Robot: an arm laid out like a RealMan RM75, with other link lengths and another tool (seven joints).
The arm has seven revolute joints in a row. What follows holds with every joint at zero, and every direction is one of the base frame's.
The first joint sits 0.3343 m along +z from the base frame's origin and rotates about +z.
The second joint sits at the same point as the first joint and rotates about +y.
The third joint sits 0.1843 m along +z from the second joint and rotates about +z.
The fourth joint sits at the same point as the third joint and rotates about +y.
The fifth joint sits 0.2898 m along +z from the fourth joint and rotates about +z.
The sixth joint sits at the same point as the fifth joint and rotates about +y.
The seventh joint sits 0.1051 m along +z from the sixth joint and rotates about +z.
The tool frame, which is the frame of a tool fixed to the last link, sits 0.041 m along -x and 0.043 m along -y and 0.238 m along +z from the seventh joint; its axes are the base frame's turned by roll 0, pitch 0.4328 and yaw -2.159 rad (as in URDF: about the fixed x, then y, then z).
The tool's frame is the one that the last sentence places.
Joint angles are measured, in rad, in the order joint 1, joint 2, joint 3, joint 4, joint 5, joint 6, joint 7. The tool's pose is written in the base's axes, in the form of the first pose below.
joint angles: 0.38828, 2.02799, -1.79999, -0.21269, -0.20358, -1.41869, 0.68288
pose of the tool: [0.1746, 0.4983, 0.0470, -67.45, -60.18, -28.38]
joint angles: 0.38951, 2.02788, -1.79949, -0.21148, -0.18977, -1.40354, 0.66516
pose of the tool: [0.1793, 0.5020, 0.0494, -66.91, -60.13, -29.96]
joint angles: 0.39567, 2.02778, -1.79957, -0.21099, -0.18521, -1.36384, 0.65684
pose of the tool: [0.1877, 0.5089, 0.0451, -67.57, -60.52, -32.06]
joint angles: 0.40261, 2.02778, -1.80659, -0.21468, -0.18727, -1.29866, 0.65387
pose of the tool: [0.1999, 0.5172, 0.0334, -69.34, -61.52, -34.77]
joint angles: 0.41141, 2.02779, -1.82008, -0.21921, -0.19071, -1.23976, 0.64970
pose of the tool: [0.2085, 0.5233, 0.0205, -70.86, -63.03, -36.90]
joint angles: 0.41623, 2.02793, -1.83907, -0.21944, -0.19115, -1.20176, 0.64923
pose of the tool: [0.2151, 0.5248, 0.0089, -72.22, -64.33, -38.16]
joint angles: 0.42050, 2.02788, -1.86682, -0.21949, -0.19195, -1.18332, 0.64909
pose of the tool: [0.2154, 0.5225, -0.0032, -73.16, -66.06, -38.19]
